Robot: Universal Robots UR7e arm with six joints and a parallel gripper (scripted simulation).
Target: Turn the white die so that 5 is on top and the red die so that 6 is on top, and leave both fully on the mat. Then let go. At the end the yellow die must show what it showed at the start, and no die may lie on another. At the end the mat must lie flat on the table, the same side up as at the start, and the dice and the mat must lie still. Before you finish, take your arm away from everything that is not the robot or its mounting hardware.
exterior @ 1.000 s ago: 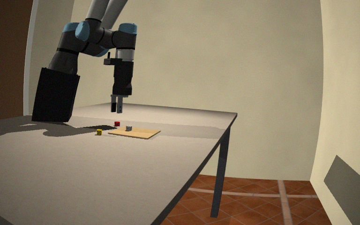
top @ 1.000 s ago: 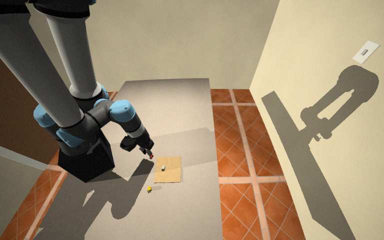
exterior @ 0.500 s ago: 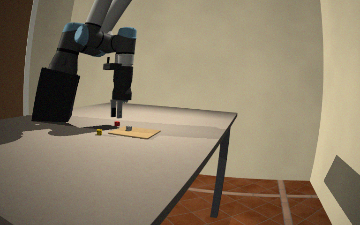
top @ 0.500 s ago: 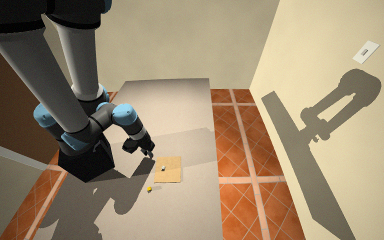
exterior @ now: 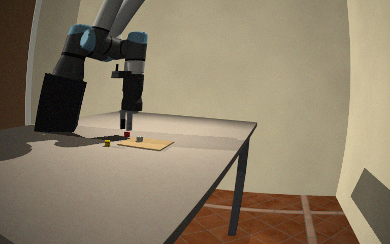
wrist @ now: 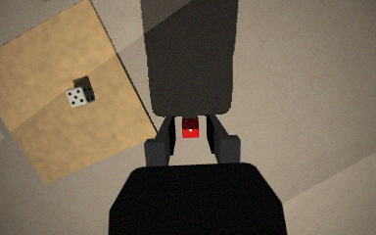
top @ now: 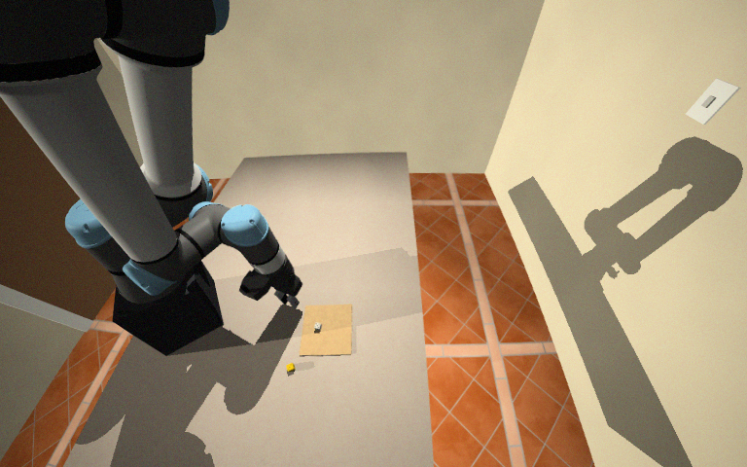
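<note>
The red die lies 30 mm below my hand. Also, from my hand: white die 80 mm ahead, 70 mm to the right, 30 mm below; yellow die 170 mm to the right, 30 mm below, 10 mm ahead; tan mat 100 mm ahead, 80 mm to the right, 40 mm below.
</note>
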